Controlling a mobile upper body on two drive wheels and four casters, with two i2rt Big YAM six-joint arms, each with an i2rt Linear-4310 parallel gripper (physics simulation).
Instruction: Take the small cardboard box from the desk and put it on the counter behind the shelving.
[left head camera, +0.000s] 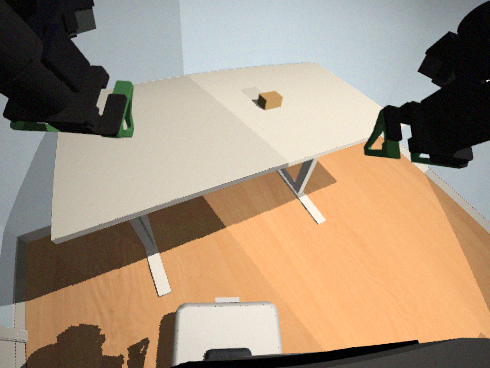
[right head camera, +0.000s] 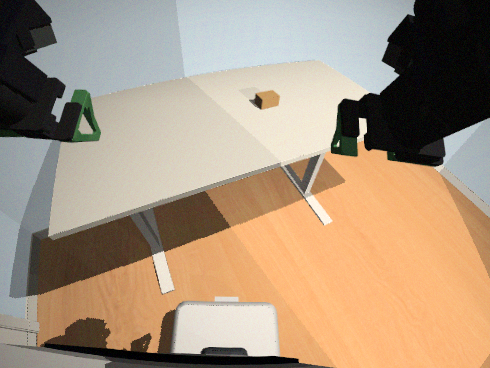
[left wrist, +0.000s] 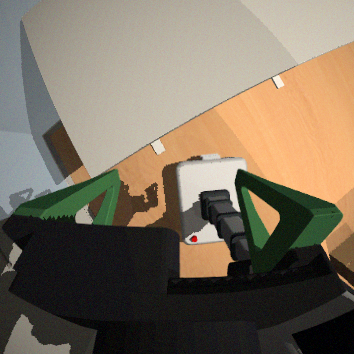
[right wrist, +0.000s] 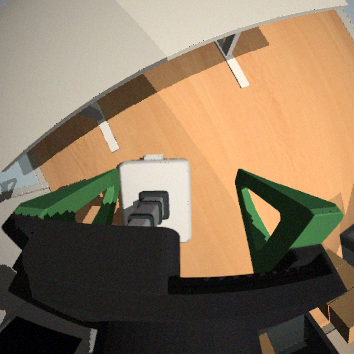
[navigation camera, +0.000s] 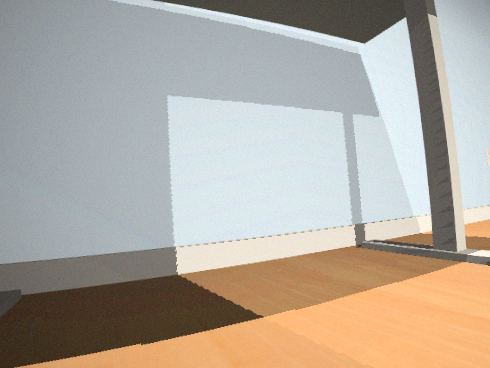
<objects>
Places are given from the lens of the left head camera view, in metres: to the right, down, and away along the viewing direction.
my left gripper (left head camera: 100, 130): -0.20, -0.08, 0.29
my right gripper (left head camera: 389, 154): 0.23, -0.05, 0.34
</objects>
